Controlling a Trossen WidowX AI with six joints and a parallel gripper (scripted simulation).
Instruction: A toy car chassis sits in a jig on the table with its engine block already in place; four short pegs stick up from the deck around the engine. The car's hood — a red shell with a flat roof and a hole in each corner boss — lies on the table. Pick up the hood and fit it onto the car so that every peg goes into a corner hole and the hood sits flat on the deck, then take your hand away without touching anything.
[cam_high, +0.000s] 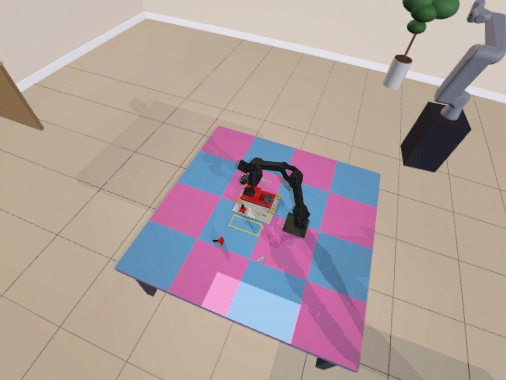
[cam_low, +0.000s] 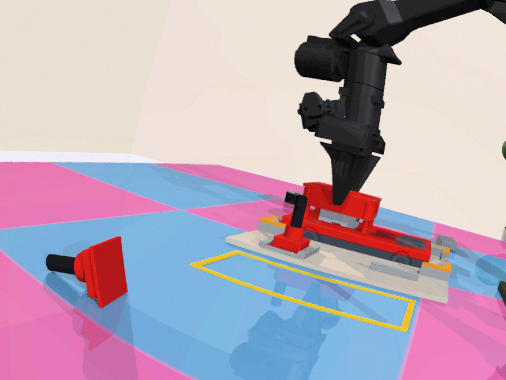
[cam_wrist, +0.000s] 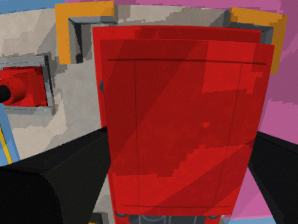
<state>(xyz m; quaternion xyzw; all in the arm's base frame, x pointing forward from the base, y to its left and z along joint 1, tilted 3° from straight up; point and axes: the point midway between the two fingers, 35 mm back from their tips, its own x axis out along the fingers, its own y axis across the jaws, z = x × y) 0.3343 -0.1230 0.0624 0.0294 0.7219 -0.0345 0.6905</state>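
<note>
Right now my gripper tip is 30 mm above the grey engine block. From my gripper tip the other things lie so: grey jig 40 mm below, 40 mm behind, 30 mm to the left; then red hood 10 mm above.
</note>
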